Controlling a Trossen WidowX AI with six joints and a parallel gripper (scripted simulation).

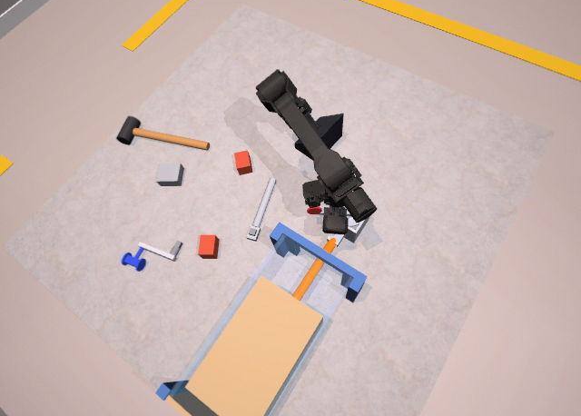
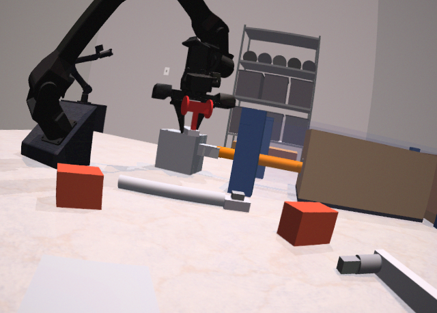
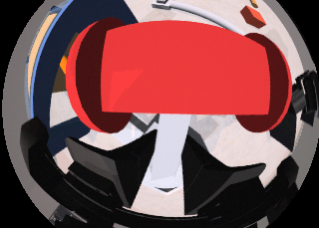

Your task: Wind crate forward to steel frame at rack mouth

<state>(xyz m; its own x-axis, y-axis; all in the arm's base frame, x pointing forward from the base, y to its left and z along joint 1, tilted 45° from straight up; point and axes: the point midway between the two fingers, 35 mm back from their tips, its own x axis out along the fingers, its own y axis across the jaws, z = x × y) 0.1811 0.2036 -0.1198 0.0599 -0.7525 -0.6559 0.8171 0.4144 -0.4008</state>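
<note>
Now: the crank handle 10 mm ahead of my gripper tip, 10 mm to the right of it and 20 mm above it. From my gripper tip the other things lie so: frame 130 mm ahead, 60 mm to the left, 20 mm above; then red knob 30 mm ahead, 40 mm to the right, 50 mm above; then grey winch 40 mm behind, 30 mm to the left, 60 mm below.
</note>
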